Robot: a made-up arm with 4 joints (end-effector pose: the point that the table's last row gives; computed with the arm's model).
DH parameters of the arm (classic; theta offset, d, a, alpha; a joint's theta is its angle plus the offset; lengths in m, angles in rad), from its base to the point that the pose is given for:
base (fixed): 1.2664 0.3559 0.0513 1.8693
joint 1: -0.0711 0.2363 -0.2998 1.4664
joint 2: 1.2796 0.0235 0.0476 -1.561
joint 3: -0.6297 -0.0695 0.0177 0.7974
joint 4: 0 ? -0.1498 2.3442
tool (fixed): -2.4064 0.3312 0 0
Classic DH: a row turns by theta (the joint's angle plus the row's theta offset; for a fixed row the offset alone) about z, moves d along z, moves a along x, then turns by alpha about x.
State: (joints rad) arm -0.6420 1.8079 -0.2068 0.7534
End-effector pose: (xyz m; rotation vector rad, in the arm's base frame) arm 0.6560 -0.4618 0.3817 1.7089 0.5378 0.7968
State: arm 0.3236 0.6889 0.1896 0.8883
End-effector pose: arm 0.5574 -0.0463 0.2047 1.8655 0.9750 1.8395
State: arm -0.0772 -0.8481 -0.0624 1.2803
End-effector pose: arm -0.0362 0.1550 0.2353 -0.6399 -2.0973 -1.6280
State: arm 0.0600 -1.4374 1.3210 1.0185
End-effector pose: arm -0.2665 -0.1169 0.4805 0.6910 -0.7720 -2.4850
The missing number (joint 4, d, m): -0.0709
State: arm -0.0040 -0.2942 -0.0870 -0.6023
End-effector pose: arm 0.0557 0.0268 0.5705 -0.8014 -0.8206 -0.5554
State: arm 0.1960 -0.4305 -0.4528 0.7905
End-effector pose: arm 0.0445 0.1877 0.2710 -1.1870 -1.5658 -1.2508
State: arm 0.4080 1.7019 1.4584 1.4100
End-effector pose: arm 0.5018 -0.5568 0.2763 0.6864 0.6023 0.1417
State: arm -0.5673 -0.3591 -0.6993 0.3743
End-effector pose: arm 0.0189 0.1445 0.2868 -1.6660 -1.3669 -0.0614
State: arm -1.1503 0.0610 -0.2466 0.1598
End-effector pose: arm 0.1416 0.1297 0.1966 -1.9817 -1.7305 0.0017
